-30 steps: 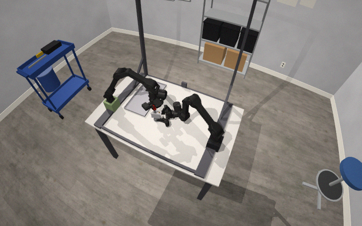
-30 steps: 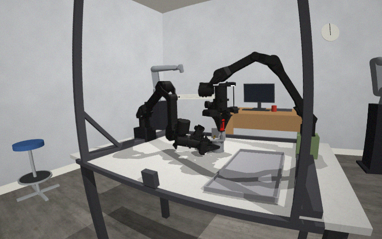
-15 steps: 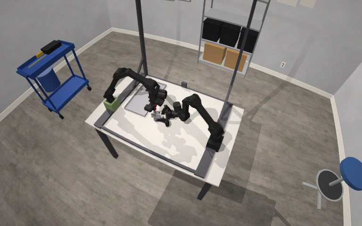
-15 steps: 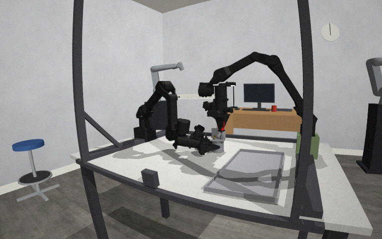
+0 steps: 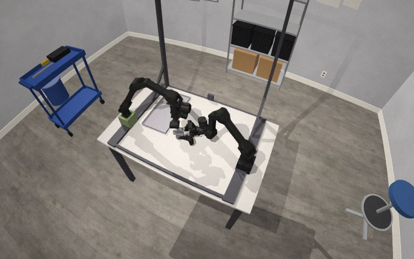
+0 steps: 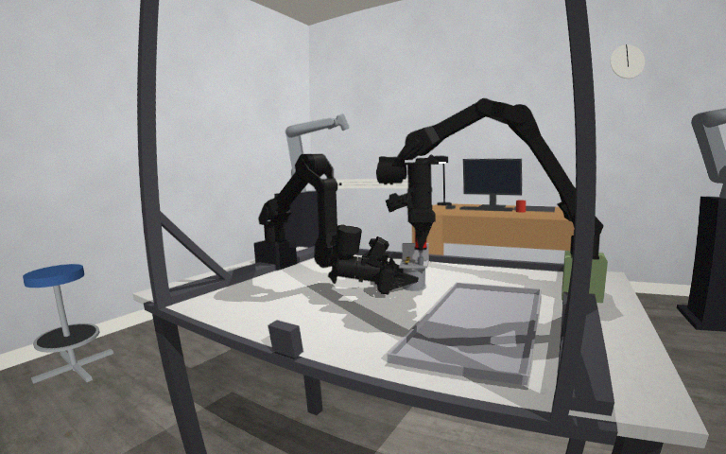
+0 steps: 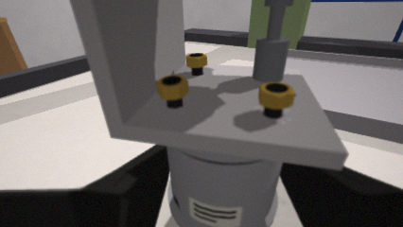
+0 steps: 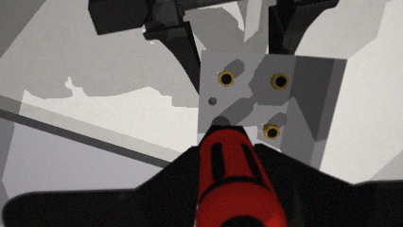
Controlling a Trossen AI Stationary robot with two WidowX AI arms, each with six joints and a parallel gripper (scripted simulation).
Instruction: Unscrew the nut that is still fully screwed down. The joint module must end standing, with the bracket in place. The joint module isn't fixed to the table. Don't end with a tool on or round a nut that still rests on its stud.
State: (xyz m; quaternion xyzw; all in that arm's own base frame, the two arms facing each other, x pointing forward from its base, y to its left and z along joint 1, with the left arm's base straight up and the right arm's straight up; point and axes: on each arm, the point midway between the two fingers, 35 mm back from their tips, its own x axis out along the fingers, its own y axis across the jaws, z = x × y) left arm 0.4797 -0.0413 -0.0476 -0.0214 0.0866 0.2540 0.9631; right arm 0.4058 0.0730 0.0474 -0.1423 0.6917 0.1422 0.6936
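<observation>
My right gripper is now 30 mm above the red-handled nut driver. Round my right hand: l-shaped bracket 10 mm ahead, 20 mm to the left, 70 mm below; grey joint module 10 mm ahead, 20 mm to the left, 110 mm below; shallow grey tray 170 mm behind, 190 mm to the right, 140 mm below.
Now: left hand 3 cm to the left of the grey joint module and 1 cm short of it. The rest, counted from my left hand: l-shaped bracket 4 cm above, 3 cm to the right, 1 cm ahead; red-handled nut driver 8 cm above, 5 cm to the right; shallow grey tray 24 cm to the right, 17 cm behind, 3 cm below.
</observation>
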